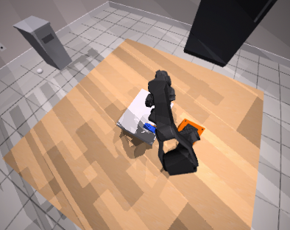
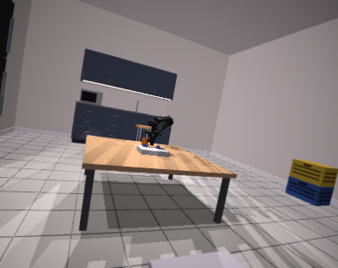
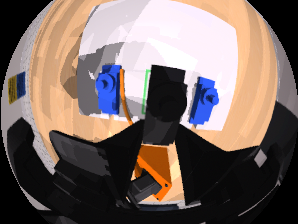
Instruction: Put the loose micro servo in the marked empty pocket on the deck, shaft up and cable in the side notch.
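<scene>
The white deck lies 12 cm ahead of my gripper tip, 1 cm to the left of it and 9 cm below it.
</scene>
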